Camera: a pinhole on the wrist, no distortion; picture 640 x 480 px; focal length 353.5 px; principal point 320.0 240.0 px. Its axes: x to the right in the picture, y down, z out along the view. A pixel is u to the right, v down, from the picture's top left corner.
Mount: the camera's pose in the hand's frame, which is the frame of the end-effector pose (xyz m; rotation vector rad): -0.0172 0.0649 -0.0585 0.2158 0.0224 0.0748
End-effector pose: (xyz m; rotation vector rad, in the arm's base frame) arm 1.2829 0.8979 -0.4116 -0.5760 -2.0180 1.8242
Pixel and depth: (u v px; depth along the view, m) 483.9 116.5 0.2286
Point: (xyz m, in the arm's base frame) 1.1177 0.8223 -0.3741
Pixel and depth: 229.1 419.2 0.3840
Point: 1.2065 0.5449 -0.6119
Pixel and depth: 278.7 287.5 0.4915
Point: 1.1122 0.4957 -0.4759
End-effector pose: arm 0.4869 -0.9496 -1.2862 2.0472 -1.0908 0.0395
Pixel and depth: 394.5 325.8 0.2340
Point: 0.3983 -1.1162 -1.3499
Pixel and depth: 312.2 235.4 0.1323
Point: 0.4297 -0.9958 -1.3180
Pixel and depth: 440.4 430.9 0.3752
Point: 0.3062 -1.3129 -1.3631
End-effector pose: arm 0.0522 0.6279 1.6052 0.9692 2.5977 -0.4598
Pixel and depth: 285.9 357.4 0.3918
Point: 0.2277 0.5304 1.2924
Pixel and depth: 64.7 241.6 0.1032
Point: 0.1490 0.5871 1.5958
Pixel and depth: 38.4 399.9 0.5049
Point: 0.5453 0.2981 1.3128
